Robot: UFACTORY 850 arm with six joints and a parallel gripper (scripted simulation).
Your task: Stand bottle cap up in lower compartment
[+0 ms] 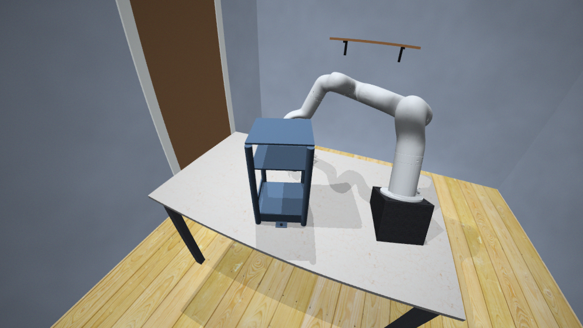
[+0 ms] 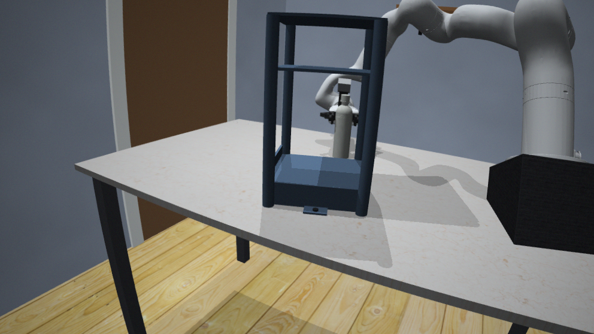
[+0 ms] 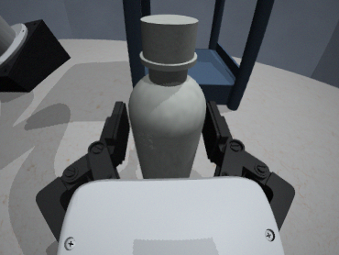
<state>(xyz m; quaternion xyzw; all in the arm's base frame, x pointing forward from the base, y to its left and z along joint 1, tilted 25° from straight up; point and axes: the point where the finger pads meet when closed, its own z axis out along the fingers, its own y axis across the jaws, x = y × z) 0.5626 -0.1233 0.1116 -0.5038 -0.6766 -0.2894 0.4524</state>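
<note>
My hand is 4 cm past the shelving unit, 29 cm to the right of it and 7 cm below it.
</note>
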